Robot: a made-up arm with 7 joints. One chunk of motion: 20 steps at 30 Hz.
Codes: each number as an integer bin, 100 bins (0 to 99) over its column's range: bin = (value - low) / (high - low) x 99, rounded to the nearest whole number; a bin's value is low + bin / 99 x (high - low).
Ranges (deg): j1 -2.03..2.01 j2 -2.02..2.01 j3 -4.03..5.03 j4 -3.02..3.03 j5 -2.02..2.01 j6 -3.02..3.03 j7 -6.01..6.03
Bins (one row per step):
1: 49 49 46 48 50 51 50
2: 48 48 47 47 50 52 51
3: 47 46 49 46 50 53 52
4: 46 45 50 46 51 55 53
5: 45 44 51 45 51 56 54
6: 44 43 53 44 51 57 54
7: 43 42 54 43 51 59 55
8: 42 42 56 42 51 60 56
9: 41 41 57 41 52 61 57
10: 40 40 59 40 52 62 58
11: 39 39 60 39 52 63 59
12: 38 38 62 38 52 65 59
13: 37 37 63 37 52 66 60
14: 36 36 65 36 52 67 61
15: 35 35 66 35 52 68 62
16: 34 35 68 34 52 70 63
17: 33 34 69 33 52 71 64
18: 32 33 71 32 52 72 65
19: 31 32 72 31 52 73 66
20: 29 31 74 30 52 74 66
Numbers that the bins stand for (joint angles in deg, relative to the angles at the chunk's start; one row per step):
1: -0.03 -0.03 0.18 -0.09 0.02 0.10 0.07
2: -0.07 -0.07 0.27 -0.15 0.02 0.16 0.19
3: -0.11 -0.15 0.45 -0.21 0.02 0.22 0.31
4: -0.15 -0.19 0.55 -0.21 0.06 0.34 0.44
5: -0.19 -0.23 0.64 -0.27 0.06 0.40 0.56
6: -0.23 -0.27 0.82 -0.33 0.06 0.46 0.56
7: -0.28 -0.31 0.91 -0.39 0.06 0.59 0.68
8: -0.32 -0.31 1.09 -0.45 0.06 0.65 0.80
9: -0.36 -0.35 1.19 -0.51 0.10 0.71 0.92
10: -0.40 -0.39 1.37 -0.58 0.10 0.77 1.04
11: -0.44 -0.43 1.46 -0.64 0.10 0.83 1.17
12: -0.48 -0.47 1.64 -0.70 0.10 0.95 1.17
13: -0.52 -0.51 1.74 -0.76 0.10 1.01 1.29
14: -0.56 -0.55 1.92 -0.82 0.10 1.07 1.41
15: -0.60 -0.60 2.01 -0.88 0.10 1.14 1.53
16: -0.64 -0.60 2.19 -0.94 0.10 1.26 1.65
17: -0.68 -0.64 2.28 -1.00 0.10 1.32 1.77
18: -0.72 -0.68 2.47 -1.06 0.10 1.38 1.90
19: -0.76 -0.72 2.56 -1.13 0.10 1.44 2.02
20: -0.85 -0.76 2.74 -1.19 0.10 1.50 2.02

